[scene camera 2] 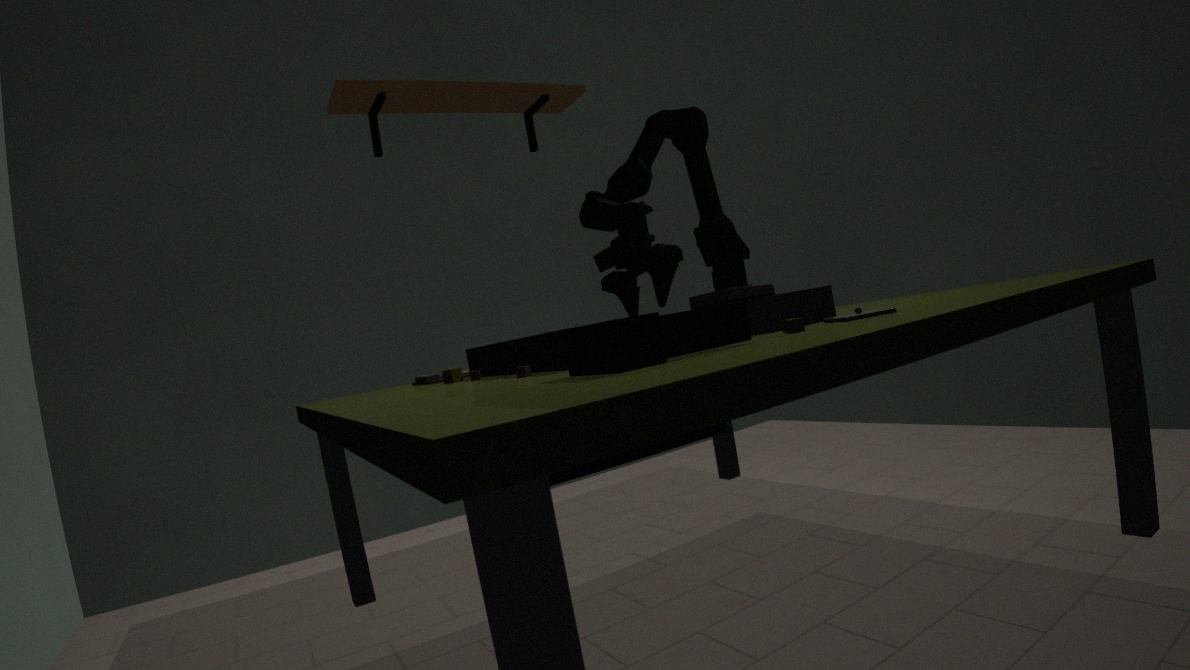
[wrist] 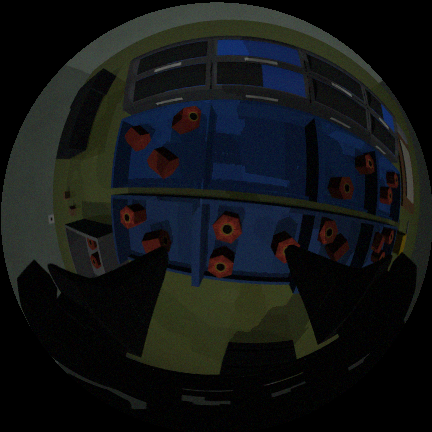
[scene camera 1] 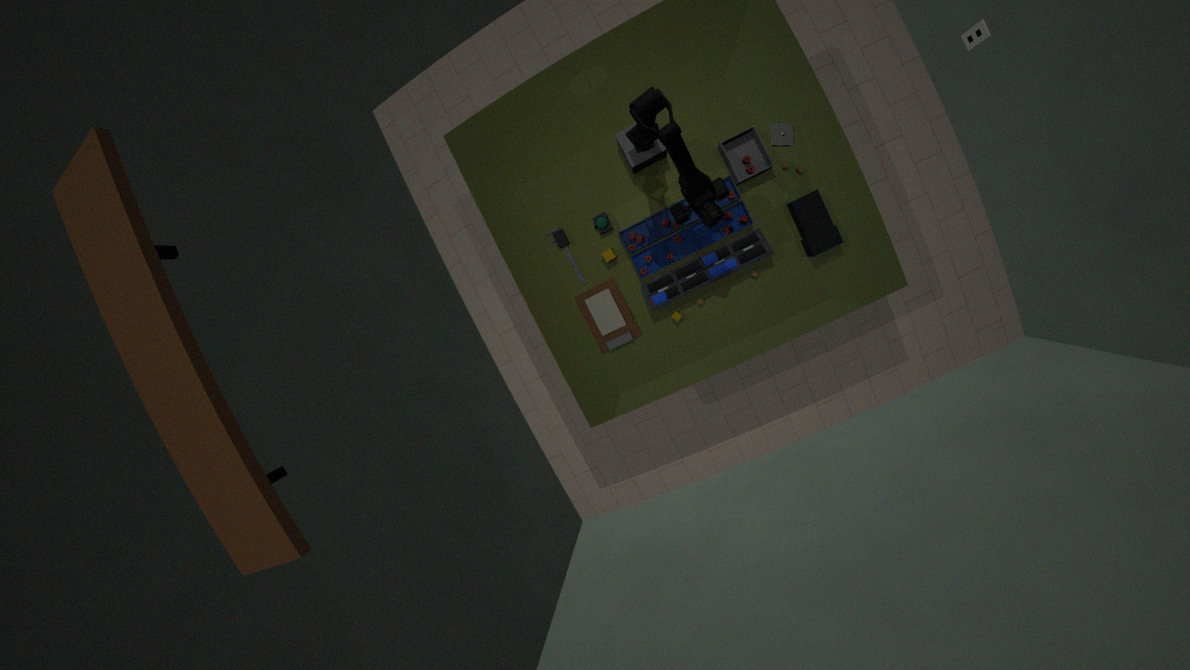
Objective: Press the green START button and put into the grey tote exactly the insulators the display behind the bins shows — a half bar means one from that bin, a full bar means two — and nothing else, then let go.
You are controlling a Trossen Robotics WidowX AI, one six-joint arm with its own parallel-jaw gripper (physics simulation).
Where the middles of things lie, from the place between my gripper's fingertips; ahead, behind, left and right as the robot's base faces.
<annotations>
The display (scene camera 2: 545, 352) is 21 cm ahead of my hand, 4 cm to the right of it and 3 cm below it. The rest, counted from my hand: grey tote (scene camera 2: 765, 314) (20 cm to the left, 13 cm behind, 4 cm below); then dark box (scene camera 2: 616, 346) (36 cm to the left, 16 cm ahead, 3 cm below).
</annotations>
